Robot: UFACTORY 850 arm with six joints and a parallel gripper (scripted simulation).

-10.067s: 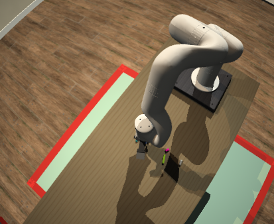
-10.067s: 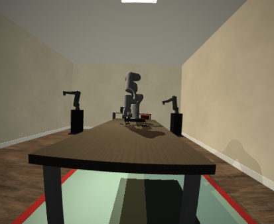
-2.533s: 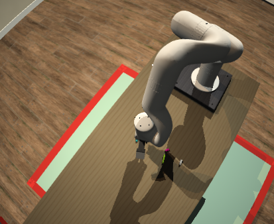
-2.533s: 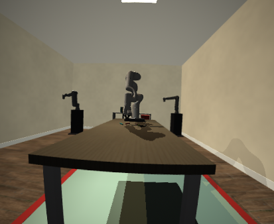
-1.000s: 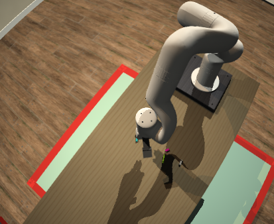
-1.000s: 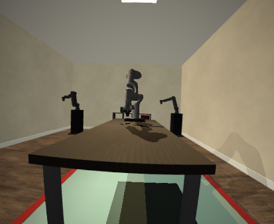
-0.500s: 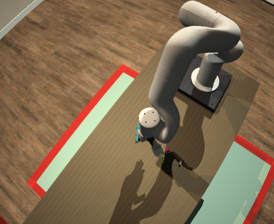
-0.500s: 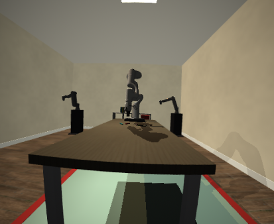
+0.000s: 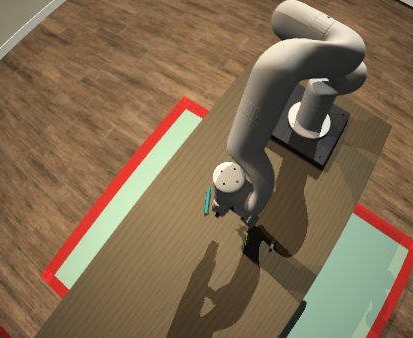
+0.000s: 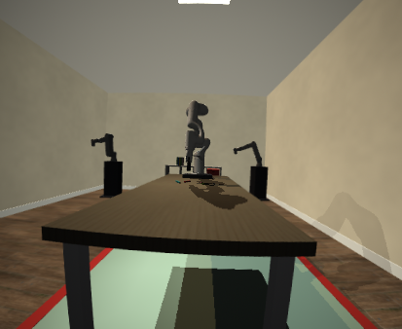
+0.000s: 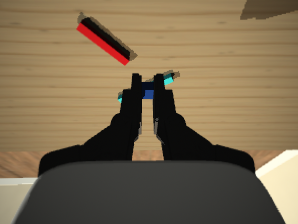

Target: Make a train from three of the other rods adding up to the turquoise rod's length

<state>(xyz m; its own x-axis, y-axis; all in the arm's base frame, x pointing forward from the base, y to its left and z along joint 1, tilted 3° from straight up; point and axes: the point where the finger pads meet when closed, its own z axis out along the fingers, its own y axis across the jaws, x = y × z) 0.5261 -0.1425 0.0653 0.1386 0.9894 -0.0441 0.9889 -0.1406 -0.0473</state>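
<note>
Now: hand 12 cm above the magenta rod and 11 cm to the right of it. Also, from my hand: turquoise rod (12 cm below, 9 cm to the right, 2 cm behind); then blue rod (2 cm below); then red rod (12 cm below, 5 cm behind, 1 cm to the right).
</note>
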